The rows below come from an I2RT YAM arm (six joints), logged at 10 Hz.
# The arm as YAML. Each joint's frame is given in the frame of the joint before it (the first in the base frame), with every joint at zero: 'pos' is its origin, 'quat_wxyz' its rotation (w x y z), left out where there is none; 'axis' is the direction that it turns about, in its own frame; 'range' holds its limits. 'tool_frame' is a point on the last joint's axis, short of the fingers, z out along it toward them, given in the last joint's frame.
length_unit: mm
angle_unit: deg
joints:
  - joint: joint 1
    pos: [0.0, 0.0, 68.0]
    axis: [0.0, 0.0, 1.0]
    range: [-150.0, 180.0]
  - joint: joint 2
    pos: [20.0, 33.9, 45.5]
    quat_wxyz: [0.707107, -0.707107, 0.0, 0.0]
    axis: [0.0, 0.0, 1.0]
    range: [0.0, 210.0]
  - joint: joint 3
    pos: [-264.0, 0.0, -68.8]
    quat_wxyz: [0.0, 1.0, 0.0, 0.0]
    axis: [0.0, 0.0, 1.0]
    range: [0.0, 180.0]
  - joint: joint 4
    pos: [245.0, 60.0, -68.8]
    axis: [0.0, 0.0, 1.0]
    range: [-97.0, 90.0]
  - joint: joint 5
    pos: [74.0, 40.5, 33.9]
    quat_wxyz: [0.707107, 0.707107, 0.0, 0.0]
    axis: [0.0, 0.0, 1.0]
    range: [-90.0, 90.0]
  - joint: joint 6
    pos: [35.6, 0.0, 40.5]
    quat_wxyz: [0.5, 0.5, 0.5, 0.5]
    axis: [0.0, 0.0, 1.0]
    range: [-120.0, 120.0]
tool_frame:
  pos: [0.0, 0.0, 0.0]
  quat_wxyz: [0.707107, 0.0, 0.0, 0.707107]
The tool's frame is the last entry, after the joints.
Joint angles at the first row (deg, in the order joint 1, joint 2, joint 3, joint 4, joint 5, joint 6):
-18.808, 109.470, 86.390, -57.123, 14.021, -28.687
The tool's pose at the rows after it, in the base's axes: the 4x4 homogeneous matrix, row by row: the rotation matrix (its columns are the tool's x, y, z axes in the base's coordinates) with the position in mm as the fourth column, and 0 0 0 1 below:
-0.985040, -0.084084, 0.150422, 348.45; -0.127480, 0.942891, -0.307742, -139.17; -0.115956, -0.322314, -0.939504, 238.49; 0, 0, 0, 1
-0.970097, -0.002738, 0.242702, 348.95; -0.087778, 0.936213, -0.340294, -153.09; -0.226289, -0.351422, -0.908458, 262.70; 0, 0, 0, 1
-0.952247, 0.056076, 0.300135, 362.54; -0.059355, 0.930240, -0.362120, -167.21; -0.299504, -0.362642, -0.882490, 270.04; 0, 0, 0, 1
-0.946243, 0.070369, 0.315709, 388.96; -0.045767, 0.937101, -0.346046, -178.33; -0.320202, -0.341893, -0.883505, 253.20; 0, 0, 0, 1
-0.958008, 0.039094, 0.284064, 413.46; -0.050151, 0.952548, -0.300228, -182.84; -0.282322, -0.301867, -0.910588, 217.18; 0, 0, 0, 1
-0.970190, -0.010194, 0.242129, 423.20; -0.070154, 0.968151, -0.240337, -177.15; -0.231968, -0.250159, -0.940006, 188.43; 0, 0, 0, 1
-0.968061, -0.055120, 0.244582, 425.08; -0.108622, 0.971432, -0.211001, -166.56; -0.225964, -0.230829, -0.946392, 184.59; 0, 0, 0, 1
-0.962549, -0.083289, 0.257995, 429.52; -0.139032, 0.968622, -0.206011, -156.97; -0.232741, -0.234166, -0.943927, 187.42; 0, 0, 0, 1
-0.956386, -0.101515, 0.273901, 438.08; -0.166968, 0.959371, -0.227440, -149.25; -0.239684, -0.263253, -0.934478, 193.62; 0, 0, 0, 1
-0.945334, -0.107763, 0.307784, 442.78; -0.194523, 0.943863, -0.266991, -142.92; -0.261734, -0.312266, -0.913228, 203.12; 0, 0, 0, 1
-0.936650, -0.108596, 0.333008, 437.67; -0.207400, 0.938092, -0.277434, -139.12; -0.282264, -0.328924, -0.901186, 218.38; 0, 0, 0, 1
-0.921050, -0.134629, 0.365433, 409.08; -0.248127, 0.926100, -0.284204, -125.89; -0.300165, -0.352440, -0.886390, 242.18; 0, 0, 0, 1
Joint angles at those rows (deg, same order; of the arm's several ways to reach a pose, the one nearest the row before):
-20.491, 106.761, 87.811, -56.228, 13.628, -28.534
-22.502, 105.208, 90.476, -53.953, 12.797, -27.638
-23.682, 107.678, 94.652, -51.506, 12.185, -26.545
-23.726, 114.170, 99.702, -49.671, 10.939, -25.496
-23.113, 121.688, 103.328, -49.035, 9.475, -25.343
-22.130, 125.775, 103.896, -49.603, 7.552, -25.736
-20.906, 125.667, 102.957, -49.494, 6.306, -26.720
-19.595, 125.535, 103.328, -49.494, 6.174, -27.158
-18.239, 126.170, 105.582, -49.889, 7.486, -27.507
-17.169, 125.404, 106.060, -48.445, 9.453, -28.119
-16.884, 122.891, 105.251, -48.467, 9.716, -28.512
-16.294, 114.257, 97.339, -47.178, 9.803, -30.260

